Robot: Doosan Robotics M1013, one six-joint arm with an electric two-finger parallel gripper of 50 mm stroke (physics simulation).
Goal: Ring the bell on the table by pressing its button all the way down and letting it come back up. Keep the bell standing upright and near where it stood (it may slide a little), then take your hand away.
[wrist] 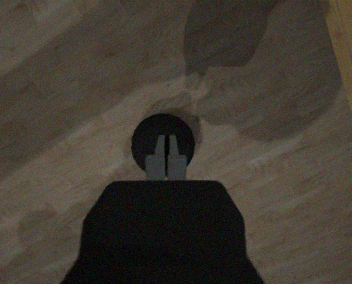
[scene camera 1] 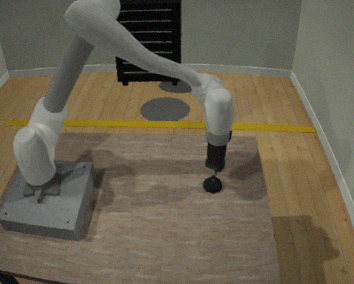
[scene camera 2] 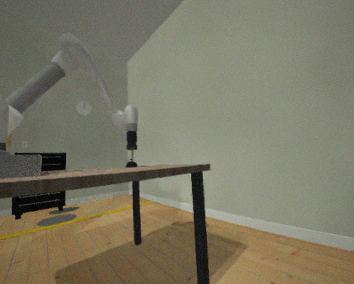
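Seen in the pictures: gripper, fingertip midpoint: (wrist: 167,146) (scene camera 1: 216,173) (scene camera 2: 132,158); arm's base, link origin: (scene camera 1: 43,180).
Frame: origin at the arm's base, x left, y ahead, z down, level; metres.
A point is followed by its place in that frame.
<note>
The bell (scene camera 1: 212,185) @(y 0.743, x -0.038, z 0.051 m) (scene camera 2: 131,164) @(y 0.726, x -0.045, z 0.067 m) (wrist: 144,139) @(y 0.743, x 0.012, z 0.050 m) is a small black dome standing upright on the wooden table (scene camera 1: 150,240) @(y 0.463, x -0.272, z 0.088 m) (scene camera 2: 167,171) @(y 0.579, x -0.529, z 0.102 m) (wrist: 285,220) @(y 0.824, x -0.236, z 0.088 m). Its button does not stand out against the dark dome in the wrist view. My gripper (scene camera 1: 215,175) @(y 0.765, x -0.003, z 0.018 m) (scene camera 2: 132,158) @(y 0.765, x -0.003, z 0.018 m) (wrist: 167,146) @(y 0.765, x -0.003, z 0.018 m) points down with its two grey fingers shut and nothing between them. The fingertips are right over the bell, very close to its top; I cannot tell whether they touch the button. In the wrist view the fingers cover part of the dome.
The arm's grey base block (scene camera 1: 45,215) @(y 0.040, x -0.192, z 0.008 m) stands on the left part of the table. A black drawer rack (scene camera 1: 177,45) (scene camera 2: 39,206) stands on the floor behind. A yellow line (scene camera 1: 275,127) crosses the floor beyond the table. The table's right edge is near the bell.
</note>
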